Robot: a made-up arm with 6 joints. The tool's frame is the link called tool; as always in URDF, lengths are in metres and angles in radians. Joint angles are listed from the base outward. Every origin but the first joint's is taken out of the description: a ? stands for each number. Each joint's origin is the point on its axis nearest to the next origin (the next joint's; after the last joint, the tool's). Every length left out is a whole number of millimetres.
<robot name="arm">
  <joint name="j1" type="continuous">
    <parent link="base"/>
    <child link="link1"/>
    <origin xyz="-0.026 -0.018 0.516" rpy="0 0 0"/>
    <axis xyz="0 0 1"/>
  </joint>
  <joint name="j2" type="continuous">
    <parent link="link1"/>
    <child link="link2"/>
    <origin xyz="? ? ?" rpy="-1.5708 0 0"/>
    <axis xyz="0 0 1"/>
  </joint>
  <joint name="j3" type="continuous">
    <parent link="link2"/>
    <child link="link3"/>
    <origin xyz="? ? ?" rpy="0 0 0"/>
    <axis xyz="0 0 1"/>
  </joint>
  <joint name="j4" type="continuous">
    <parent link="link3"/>
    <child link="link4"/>
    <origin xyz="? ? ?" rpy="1.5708 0 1.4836"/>
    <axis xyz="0 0 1"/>
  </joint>
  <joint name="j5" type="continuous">
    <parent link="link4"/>
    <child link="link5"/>
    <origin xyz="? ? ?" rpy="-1.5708 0 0"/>
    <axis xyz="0 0 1"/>
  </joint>
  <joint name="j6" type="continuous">
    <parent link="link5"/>
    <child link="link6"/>
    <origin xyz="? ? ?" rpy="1.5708 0 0"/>
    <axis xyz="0 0 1"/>
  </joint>
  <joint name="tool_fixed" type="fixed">
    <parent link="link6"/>
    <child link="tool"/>
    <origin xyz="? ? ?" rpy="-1.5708 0.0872 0"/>
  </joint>
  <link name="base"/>
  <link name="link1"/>
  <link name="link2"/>
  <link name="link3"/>
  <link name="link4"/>
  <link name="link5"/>
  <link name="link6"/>
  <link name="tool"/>
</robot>
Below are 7 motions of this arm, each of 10 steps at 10 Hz.
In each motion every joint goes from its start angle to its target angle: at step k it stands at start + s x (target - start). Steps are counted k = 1, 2, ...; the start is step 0. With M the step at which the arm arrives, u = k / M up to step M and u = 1 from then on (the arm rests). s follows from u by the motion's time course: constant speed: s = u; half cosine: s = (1 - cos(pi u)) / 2; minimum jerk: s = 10 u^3 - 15 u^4 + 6 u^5.
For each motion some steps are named. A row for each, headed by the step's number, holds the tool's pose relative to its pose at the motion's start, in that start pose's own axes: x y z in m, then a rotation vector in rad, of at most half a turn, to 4 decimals.
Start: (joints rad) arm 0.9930 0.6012 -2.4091 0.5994 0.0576 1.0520
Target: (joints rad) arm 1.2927 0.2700 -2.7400 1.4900 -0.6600 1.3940
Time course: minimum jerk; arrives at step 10
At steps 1, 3, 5, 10:
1: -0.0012 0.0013 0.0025 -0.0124 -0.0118 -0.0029
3: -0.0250 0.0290 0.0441 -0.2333 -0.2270 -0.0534
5: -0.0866 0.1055 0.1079 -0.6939 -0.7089 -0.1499
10: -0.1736 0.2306 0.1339 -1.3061 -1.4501 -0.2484

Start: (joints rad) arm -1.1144 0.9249 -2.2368 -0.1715 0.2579 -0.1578
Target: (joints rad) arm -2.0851 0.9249 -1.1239 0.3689 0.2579 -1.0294
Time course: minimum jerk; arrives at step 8
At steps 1, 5, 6, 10:
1: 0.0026 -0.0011 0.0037 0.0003 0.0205 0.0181
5: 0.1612 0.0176 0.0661 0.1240 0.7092 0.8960
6: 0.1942 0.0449 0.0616 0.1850 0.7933 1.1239
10: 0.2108 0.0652 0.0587 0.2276 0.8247 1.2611

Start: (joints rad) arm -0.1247 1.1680 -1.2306 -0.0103 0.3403 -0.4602
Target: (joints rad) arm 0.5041 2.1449 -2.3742 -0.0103 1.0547 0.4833
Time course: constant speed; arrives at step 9
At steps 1, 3, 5, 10:
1: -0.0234 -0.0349 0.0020 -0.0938 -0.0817 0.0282
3: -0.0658 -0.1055 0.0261 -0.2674 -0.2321 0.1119
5: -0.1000 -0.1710 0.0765 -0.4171 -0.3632 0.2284
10: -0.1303 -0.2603 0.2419 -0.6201 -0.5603 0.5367

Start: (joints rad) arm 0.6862 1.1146 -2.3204 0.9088 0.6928 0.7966
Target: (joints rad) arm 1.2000 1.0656 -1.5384 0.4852 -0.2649 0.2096
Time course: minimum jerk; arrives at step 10
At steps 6, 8, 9, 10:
6: -0.0464 0.0035 -0.0789 0.0857 0.2947 -0.2493
8: -0.0441 0.0054 -0.1080 0.1199 0.4698 -0.2804
9: -0.0427 0.0060 -0.1132 0.1232 0.5056 -0.2830
10: -0.0424 0.0061 -0.1140 0.1236 0.5118 -0.2833

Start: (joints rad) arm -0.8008 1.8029 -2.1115 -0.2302 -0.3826 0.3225
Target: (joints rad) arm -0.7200 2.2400 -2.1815 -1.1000 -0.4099 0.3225
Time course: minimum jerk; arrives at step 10
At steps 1, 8, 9, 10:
1: 0.0020 -0.0008 0.0003 -0.0023 0.0064 0.0038
8: 0.2417 -0.0296 0.0359 -0.4047 0.6646 0.3806
9: 0.2547 -0.0279 0.0378 -0.4337 0.6970 0.3973
10: 0.2570 -0.0276 0.0381 -0.4388 0.7025 0.4001

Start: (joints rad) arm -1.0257 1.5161 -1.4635 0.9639 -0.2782 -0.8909
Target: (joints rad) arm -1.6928 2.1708 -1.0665 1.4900 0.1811 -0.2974
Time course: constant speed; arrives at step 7
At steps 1, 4, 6, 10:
1: 0.0407 -0.0352 -0.0189 0.0667 -0.1240 0.1876
4: 0.1719 -0.0897 -0.1138 0.4010 -0.6424 0.6356
6: 0.2580 -0.0795 -0.1877 0.7067 -1.0828 0.8025
10: 0.2986 -0.0619 -0.2218 0.8758 -1.3230 0.8377

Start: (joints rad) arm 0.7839 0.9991 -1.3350 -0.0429 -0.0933 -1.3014
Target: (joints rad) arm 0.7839 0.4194 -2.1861 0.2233 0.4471 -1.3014
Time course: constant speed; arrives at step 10
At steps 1, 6, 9, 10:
1: -0.0041 0.0235 -0.0271 0.0848 -0.0337 -0.0179
6: -0.0163 0.1902 -0.1288 0.4904 -0.1879 -0.1821
9: -0.0148 0.3185 -0.1485 0.7221 -0.2442 -0.3323
10: -0.0126 0.3634 -0.1465 0.7980 -0.2533 -0.3886

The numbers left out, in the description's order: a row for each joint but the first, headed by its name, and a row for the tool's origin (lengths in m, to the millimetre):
j2: 0.006 -0.042 0
j3: -0.364 -0.021 0
j4: 0.139 -0.033 0
j5: 0.014 0 0
j6: -0.026 -0.09 0
tool: -0.004 0.015 0

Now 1 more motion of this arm.
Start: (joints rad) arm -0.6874 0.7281 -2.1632 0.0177 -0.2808 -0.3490
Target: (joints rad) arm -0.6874 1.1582 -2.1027 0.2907 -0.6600 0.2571
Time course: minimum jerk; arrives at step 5
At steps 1, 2, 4, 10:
1: 0.0107 -0.0049 0.0032 -0.0015 -0.0501 0.0078
2: 0.0603 -0.0232 0.0169 0.0042 -0.2720 0.0437
4: 0.1889 -0.0418 0.0455 0.1009 -0.7756 0.1166
10: 0.2012 -0.0415 0.0479 0.1154 -0.8191 0.1210

